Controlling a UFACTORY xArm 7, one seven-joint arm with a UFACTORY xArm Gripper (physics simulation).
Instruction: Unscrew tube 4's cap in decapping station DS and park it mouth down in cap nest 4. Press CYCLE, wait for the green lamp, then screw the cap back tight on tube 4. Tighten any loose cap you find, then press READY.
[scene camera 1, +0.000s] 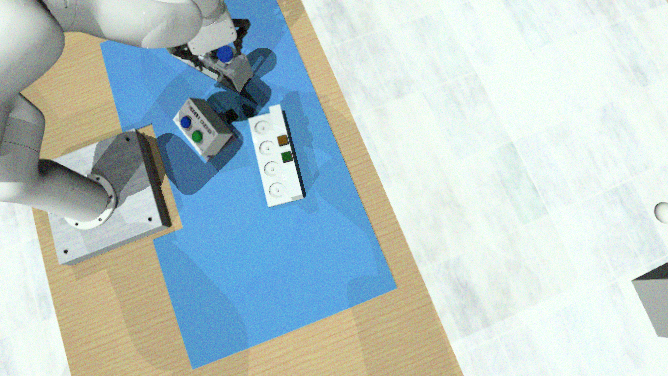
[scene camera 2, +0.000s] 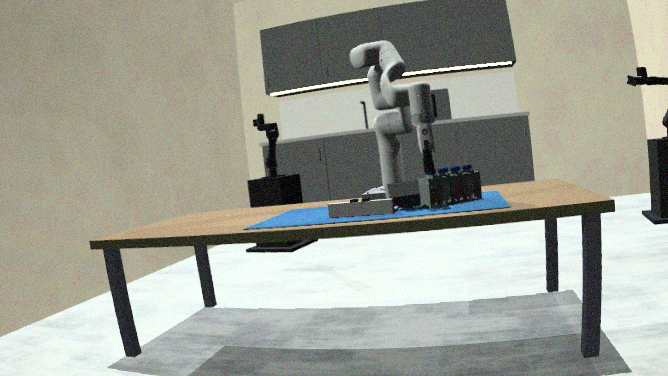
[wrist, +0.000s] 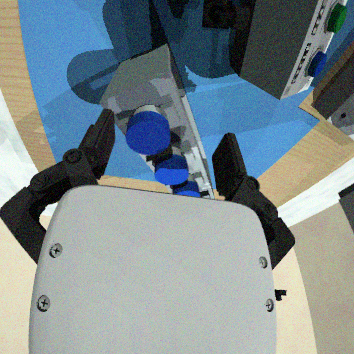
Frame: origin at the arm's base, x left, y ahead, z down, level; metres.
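Seen in the pictures: gripper, between the fingertips: (scene camera 1: 218, 58) (scene camera 2: 429, 171) (wrist: 168, 133); arm's base, origin of its link: (scene camera 1: 89, 201).
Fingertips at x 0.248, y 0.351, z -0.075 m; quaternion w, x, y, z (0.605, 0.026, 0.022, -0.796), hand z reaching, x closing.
Observation:
Pixels of each thing's top centre, then the offset from my fingertips to it. "spot": a spot on its surface instead. Level surfaces: height alone.
- grey decapping station, centre of its top: (wrist: 178, 174) (scene camera 1: 198, 41) (scene camera 2: 449, 172) dx +0.060, dy -0.044, dz +0.012 m
- blue cap, centre of its top: (wrist: 147, 139) (scene camera 1: 224, 52) dx +0.008, dy +0.014, dz -0.006 m
- white cap nest block, centre of its top: (scene camera 1: 272, 151) (scene camera 2: 362, 197) dx -0.217, dy +0.078, dz +0.062 m
- amber square, a spot on its surface: (scene camera 1: 282, 140) spot: dx -0.196, dy +0.104, dz +0.062 m
- green square, a spot on its surface: (scene camera 1: 286, 156) spot: dx -0.235, dy +0.107, dz +0.062 m
- grey button box, centre of its top: (wrist: 320, 42) (scene camera 1: 197, 120) (scene camera 2: 401, 181) dx -0.123, dy -0.072, dz +0.031 m
- blue button, centre of its top: (wrist: 321, 67) (scene camera 1: 184, 120) dx -0.114, dy -0.102, dz +0.040 m
- green button, centre of its top: (wrist: 342, 20) (scene camera 1: 196, 134) dx -0.154, dy -0.080, dz +0.040 m
- blue mat, height of its surface: dz +0.115 m
My gripper (scene camera 1: 220, 59) (scene camera 2: 428, 172) (wrist: 168, 133) is open and empty, its fingers spread over the end of the grey decapping station (scene camera 1: 237, 75) (scene camera 2: 425, 194) (wrist: 140, 77). In the wrist view a blue cap (wrist: 148, 132) on the end tube lies nearer the left finger, with a pale neck beneath it; two more blue caps (wrist: 171, 170) (wrist: 187, 189) follow in line. I cannot read tube numbers or cap tightness. The white cap nest block (scene camera 1: 275, 175) (scene camera 2: 360, 208) has round nests without caps, plus an amber square (scene camera 1: 282, 140) and a green square (scene camera 1: 286, 156); whether either is lit is unclear.
A grey button box (scene camera 1: 218, 139) (scene camera 2: 402, 189) (wrist: 265, 50) stands between the station and the robot base (scene camera 1: 130, 200). It carries a blue button (scene camera 1: 186, 122) (wrist: 317, 64) and a green button (scene camera 1: 197, 136) (wrist: 337, 18). All stand by or on the blue mat (scene camera 1: 280, 280).

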